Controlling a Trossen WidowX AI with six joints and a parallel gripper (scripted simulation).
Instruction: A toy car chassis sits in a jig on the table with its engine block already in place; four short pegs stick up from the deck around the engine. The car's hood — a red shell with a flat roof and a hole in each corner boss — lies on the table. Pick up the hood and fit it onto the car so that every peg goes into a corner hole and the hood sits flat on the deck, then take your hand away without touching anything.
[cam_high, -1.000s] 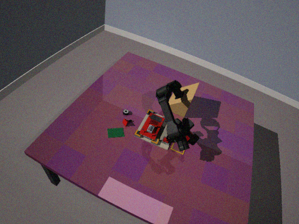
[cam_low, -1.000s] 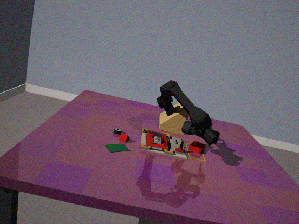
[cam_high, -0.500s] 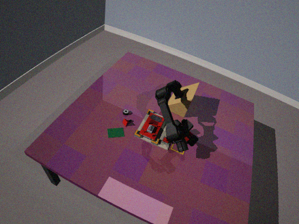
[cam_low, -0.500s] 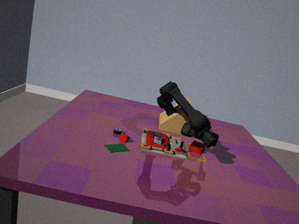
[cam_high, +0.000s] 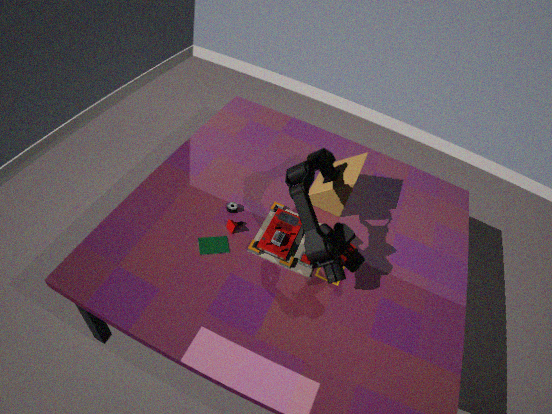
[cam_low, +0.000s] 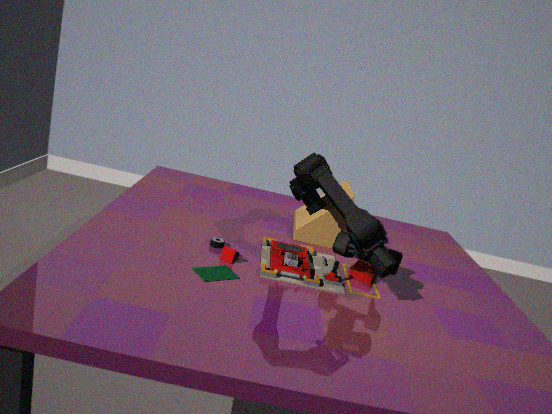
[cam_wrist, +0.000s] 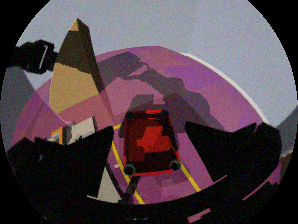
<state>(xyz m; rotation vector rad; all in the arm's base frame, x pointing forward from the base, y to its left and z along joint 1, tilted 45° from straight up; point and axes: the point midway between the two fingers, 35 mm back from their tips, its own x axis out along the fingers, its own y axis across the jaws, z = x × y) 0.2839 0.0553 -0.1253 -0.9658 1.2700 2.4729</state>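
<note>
My gripper tip is now 4 cm above the red hood. The rest, counted from my gripper tip: flat green tile 19 cm ahead, 42 cm to the right, 4 cm below; engine block 7 cm ahead, 23 cm to the right, 2 cm below; dark wheel 44 cm to the right, 4 cm below.
</note>
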